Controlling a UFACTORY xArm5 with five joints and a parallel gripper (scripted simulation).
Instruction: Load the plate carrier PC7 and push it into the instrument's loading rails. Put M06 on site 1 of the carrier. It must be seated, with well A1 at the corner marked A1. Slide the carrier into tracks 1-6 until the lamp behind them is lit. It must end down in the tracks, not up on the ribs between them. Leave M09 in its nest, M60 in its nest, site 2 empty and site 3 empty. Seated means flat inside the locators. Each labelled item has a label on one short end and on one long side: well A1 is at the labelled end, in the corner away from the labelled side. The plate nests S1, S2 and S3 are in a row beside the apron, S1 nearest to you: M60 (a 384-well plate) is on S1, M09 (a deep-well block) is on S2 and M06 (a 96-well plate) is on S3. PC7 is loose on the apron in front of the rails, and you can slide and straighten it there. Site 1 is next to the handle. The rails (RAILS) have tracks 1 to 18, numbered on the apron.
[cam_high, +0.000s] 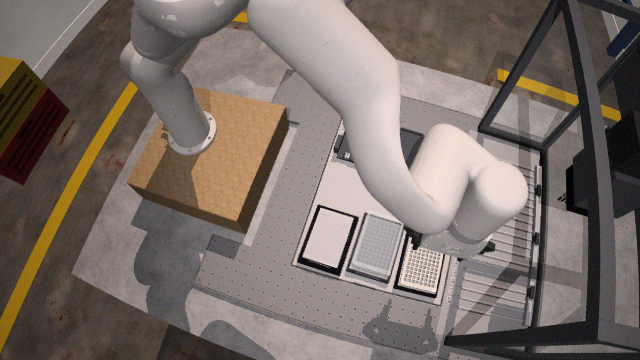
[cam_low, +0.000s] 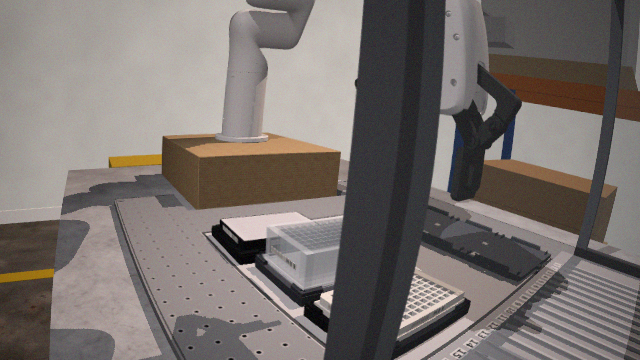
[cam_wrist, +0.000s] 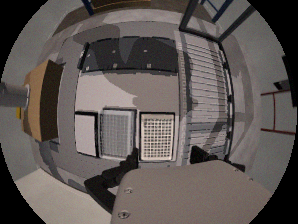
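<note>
Right now the white 96-well plate M06 is 120 mm below my hand. From my hand the other things lie so: plate nest S3: 140 mm below; carrier PC7: 130 mm behind, 250 mm to the left, 130 mm below.
</note>
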